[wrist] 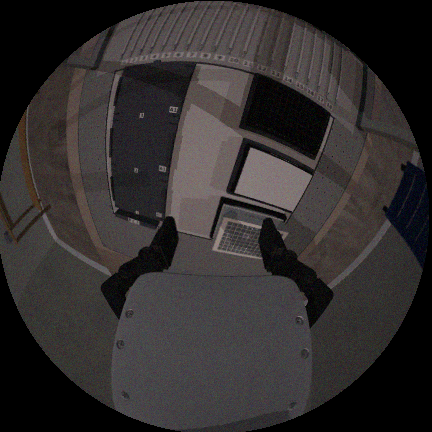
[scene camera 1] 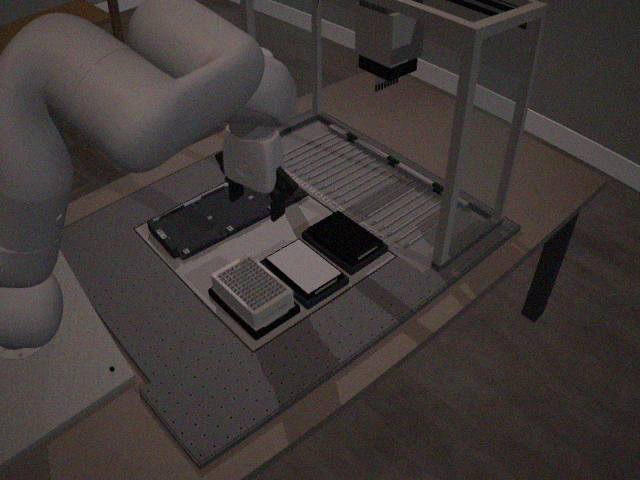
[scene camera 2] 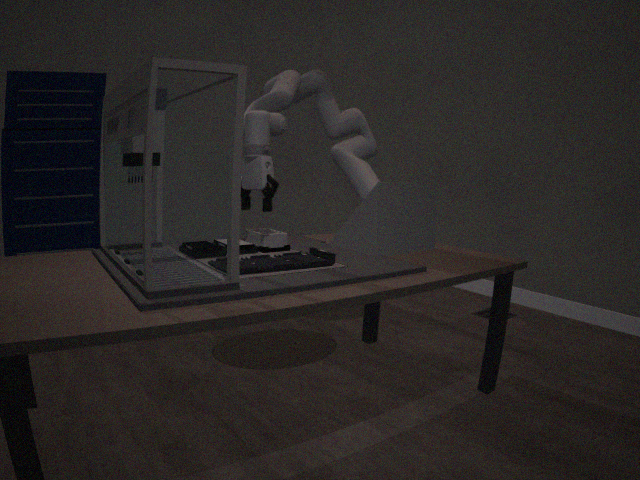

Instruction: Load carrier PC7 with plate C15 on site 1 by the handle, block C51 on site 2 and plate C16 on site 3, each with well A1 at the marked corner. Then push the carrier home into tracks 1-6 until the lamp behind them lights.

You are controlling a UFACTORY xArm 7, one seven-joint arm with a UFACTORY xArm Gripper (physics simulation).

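Places are measured from the arm's base along level axes (x ahead, y left, z up), in metres.
Pixels of known places: gripper, fingertip midpoint: (wrist: 218, 228) (scene camera 1: 256, 207) (scene camera 2: 256, 210); arm's base at its link origin: (scene camera 2: 381, 209).
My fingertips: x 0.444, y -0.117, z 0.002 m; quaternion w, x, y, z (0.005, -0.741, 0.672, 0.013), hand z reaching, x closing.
For each thing: its middle in the pictures, then the offset to it from my fingertips. Level surfaces: height alone.
- dark carrier at the middle of its body: (wrist: 135, 146) (scene camera 1: 228, 206) (scene camera 2: 272, 260) dz -0.114, dx +0.061, dy +0.153 m
- pale mat at its surface level: dz -0.129 m
- tall white gridded block at the middle of its body: (scene camera 1: 252, 290) (wrist: 248, 234) (scene camera 2: 265, 237) dz -0.096, dx -0.089, dy -0.064 m
- white-topped plate at the middle of its body: (wrist: 274, 180) (scene camera 1: 303, 268) (scene camera 2: 233, 244) dz -0.110, dx +0.020, dy -0.087 m
- black plate at the middle of its body: (wrist: 292, 115) (scene camera 1: 344, 237) (scene camera 2: 201, 247) dz -0.110, dx +0.133, dy -0.094 m
- grooved track deck at its surface level: dz -0.129 m
The dark carrier (scene camera 1: 206, 229) (scene camera 2: 279, 262) (wrist: 145, 142) lies flat on the pale mat (wrist: 200, 150), with its three sites bare. A tall white gridded block (scene camera 1: 253, 289) (scene camera 2: 268, 238) (wrist: 237, 237), a white-topped plate (scene camera 1: 302, 266) (wrist: 275, 177) and a black plate (scene camera 1: 343, 237) (scene camera 2: 199, 249) (wrist: 285, 115) stand in a row on black holders. Their labels cannot be read. My gripper (scene camera 1: 256, 207) (scene camera 2: 256, 209) (wrist: 218, 228) is open and empty, high above the mat. In the wrist view its left finger shows by the carrier's labelled end and its right finger covers part of the block.
The grooved track deck (scene camera 1: 330, 170) (wrist: 200, 30) lies beyond the mat, with numbers along its near edge. Frame posts (scene camera 1: 457, 155) (scene camera 2: 237, 155) stand around it. A pipetting head (scene camera 1: 387, 59) (scene camera 2: 134, 159) hangs above it. No lit lamp can be made out.
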